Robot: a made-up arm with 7 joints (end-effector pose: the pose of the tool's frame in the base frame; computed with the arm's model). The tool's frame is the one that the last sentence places. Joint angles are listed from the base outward.
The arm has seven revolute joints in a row. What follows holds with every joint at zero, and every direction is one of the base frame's.
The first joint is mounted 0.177 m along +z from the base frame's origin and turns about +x.
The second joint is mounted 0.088 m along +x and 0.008 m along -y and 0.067 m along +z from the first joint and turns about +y.
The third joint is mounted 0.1 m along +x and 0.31 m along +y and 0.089 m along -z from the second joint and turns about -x.
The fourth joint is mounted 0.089 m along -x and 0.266 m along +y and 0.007 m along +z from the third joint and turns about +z.
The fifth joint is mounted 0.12 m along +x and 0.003 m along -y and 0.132 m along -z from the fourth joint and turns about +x.
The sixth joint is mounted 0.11 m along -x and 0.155 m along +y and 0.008 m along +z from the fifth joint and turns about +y.
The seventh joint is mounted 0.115 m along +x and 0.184 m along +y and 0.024 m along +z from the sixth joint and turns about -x.
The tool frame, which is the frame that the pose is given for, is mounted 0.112 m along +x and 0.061 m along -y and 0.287 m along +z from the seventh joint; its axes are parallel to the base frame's.
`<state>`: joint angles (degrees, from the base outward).
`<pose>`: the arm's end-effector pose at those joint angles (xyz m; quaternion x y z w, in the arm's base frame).
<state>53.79 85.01 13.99 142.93 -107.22 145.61 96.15</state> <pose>-0.7370 0.6193 0.4410 -0.7303 -0.2951 0.5303 0.3135</pose>
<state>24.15 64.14 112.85 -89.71 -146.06 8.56 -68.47</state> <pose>0.0548 0.0841 0.2781 -0.9009 -0.2262 -0.2780 0.2449</pose>
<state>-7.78 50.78 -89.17 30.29 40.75 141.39 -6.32</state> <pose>0.3983 0.6262 0.6559 0.4449 0.5113 0.7321 0.0689</pose>
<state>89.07 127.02 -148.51 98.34 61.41 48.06 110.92</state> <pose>0.2022 -0.5562 0.0148 0.7237 0.0118 -0.1919 0.6628</pose>
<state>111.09 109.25 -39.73 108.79 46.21 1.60 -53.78</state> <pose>0.3372 -0.2363 0.8136 -0.3192 -0.2545 -0.3201 0.8549</pose>
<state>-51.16 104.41 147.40 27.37 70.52 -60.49 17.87</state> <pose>-0.2724 0.4488 -0.0870 -0.4807 0.6401 0.4231 0.4245</pose>
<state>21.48 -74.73 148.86 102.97 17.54 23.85 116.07</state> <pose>0.1139 0.2235 -0.3918 -0.7142 0.5587 0.4174 0.0600</pose>
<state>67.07 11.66 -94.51 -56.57 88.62 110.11 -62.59</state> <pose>0.3673 -0.1461 0.6156 -0.3671 0.0231 -0.3569 0.8587</pose>
